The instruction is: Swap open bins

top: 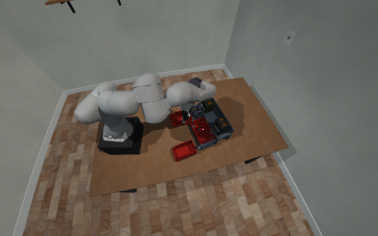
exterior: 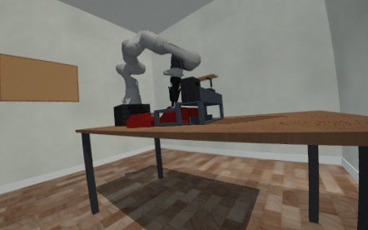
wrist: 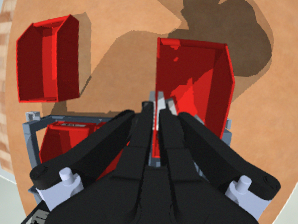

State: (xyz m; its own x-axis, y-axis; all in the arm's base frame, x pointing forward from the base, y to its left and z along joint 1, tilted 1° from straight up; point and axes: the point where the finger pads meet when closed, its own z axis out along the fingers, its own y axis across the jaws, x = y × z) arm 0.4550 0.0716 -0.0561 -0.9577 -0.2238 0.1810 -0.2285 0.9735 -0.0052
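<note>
My hand is 10 cm above the grey shelf lip, 6 cm short of it and 5 cm to the left of it. Round my hand: black box 27 cm ahead, 12 cm to the right, 5 cm above.
</note>
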